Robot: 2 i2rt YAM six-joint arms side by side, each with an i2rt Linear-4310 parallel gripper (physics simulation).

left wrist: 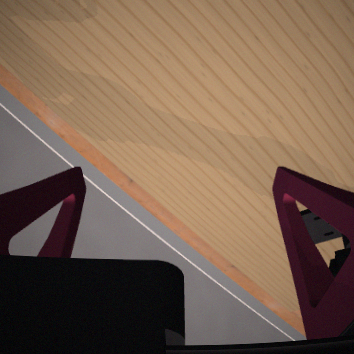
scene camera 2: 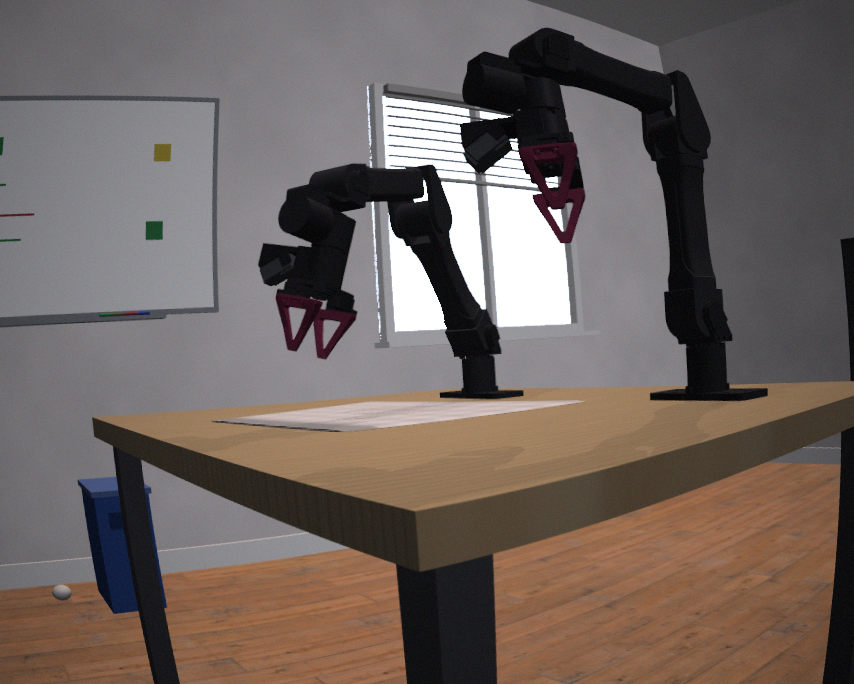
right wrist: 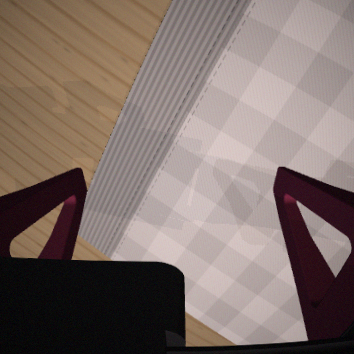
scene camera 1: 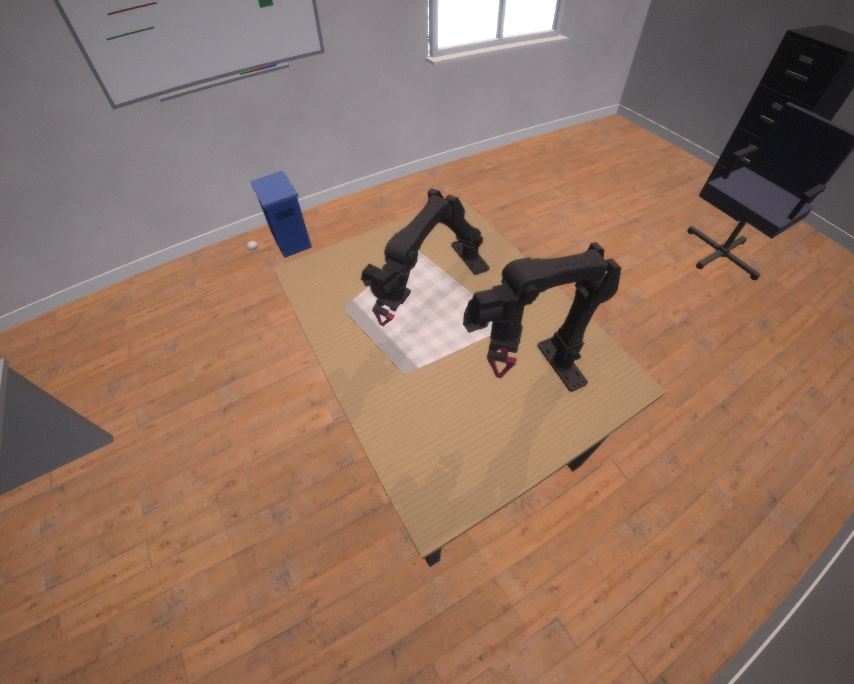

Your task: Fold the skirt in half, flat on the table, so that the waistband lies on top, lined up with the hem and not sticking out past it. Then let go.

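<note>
The white-and-grey checked skirt (scene camera 1: 431, 313) (scene camera 2: 399, 413) (right wrist: 270, 125) lies flat and spread out on the table (scene camera 1: 399, 456) (scene camera 2: 399, 473). Its grey ribbed waistband (scene camera 1: 390, 351) (right wrist: 145, 135) runs along the lower-left edge in scene camera 1. My right gripper (scene camera 1: 383, 319) (scene camera 2: 307, 353) (right wrist: 179, 177) is open and empty, above the waistband side of the skirt. My left gripper (scene camera 1: 501, 364) (scene camera 2: 561, 223) (left wrist: 178, 177) is open and empty, higher above the table, beside the skirt's right side in scene camera 1. The arms hide part of the skirt there.
The two arm bases (scene camera 1: 470, 257) (scene camera 1: 563, 366) stand along the table's upper-right side in scene camera 1. A blue bin (scene camera 1: 286, 220) (scene camera 2: 121, 548) and a small white ball (scene camera 1: 252, 245) (scene camera 2: 62, 592) are on the floor. An office chair (scene camera 1: 759, 199) stands at the right.
</note>
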